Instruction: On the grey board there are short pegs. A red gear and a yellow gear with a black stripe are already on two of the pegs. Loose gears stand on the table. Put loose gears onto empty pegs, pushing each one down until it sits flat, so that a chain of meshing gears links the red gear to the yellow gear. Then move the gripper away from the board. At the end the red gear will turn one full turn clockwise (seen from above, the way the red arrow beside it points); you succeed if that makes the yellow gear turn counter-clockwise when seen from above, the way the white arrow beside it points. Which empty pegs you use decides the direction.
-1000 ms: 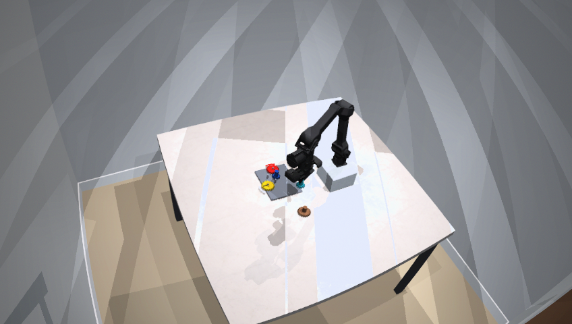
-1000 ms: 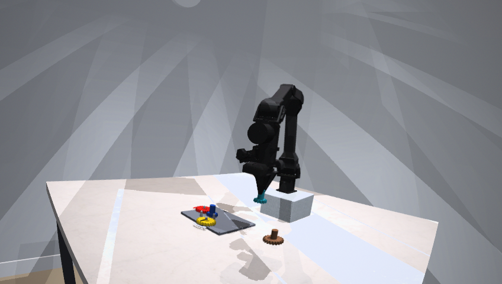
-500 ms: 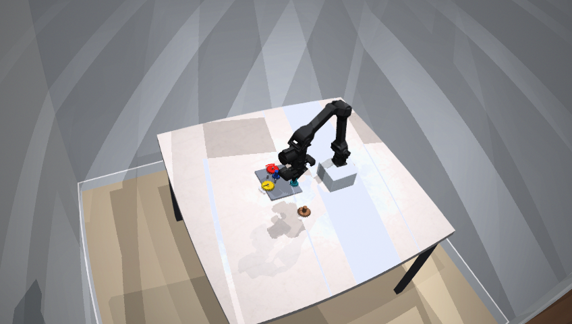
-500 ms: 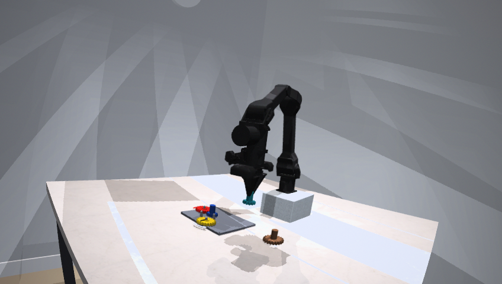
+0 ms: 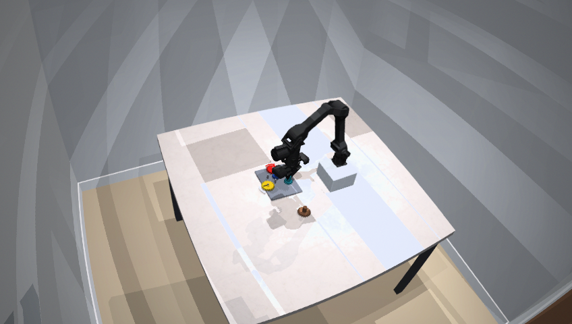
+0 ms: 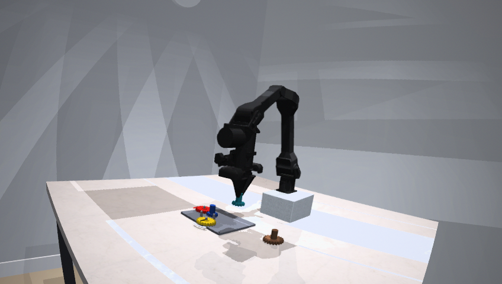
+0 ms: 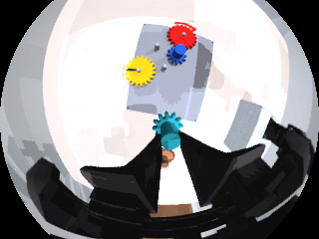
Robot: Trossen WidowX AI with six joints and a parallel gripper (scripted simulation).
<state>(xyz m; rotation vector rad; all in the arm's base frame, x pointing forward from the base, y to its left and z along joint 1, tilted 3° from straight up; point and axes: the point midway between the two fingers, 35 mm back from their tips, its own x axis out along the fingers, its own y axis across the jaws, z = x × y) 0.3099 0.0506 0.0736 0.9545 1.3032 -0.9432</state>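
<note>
Now: gripper tip 12 cm to the left of the blue gear and 9 cm above it. Round my gripper tip: yellow gear (7 cm ahead, 7 cm to the right, 10 cm below); then teal gear (1 cm below); then grey board (9 cm to the right, 11 cm below).
</note>
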